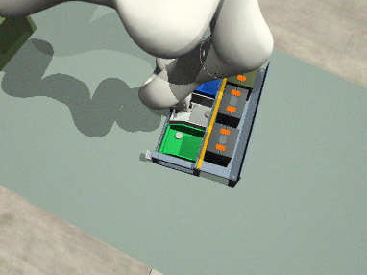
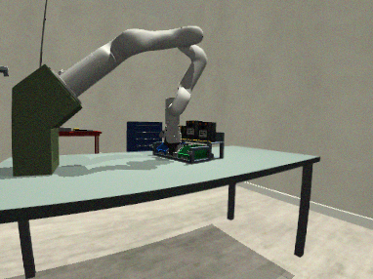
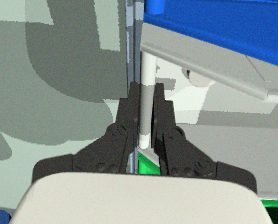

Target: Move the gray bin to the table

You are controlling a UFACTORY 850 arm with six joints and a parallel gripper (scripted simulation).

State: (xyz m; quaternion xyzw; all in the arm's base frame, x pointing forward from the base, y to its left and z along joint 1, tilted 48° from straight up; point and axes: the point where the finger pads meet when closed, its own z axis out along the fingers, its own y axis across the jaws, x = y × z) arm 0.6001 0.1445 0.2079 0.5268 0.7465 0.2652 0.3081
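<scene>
Right now my hand is 70 mm short of the gray open bin and 30 mm to the right of it. Also, from my hand: yellow rail: 120 mm ahead, 50 mm to the left, 60 mm above; then blue bin: 30 mm ahead, 130 mm to the left; then green bin: 120 mm ahead, 70 mm to the right.
</scene>
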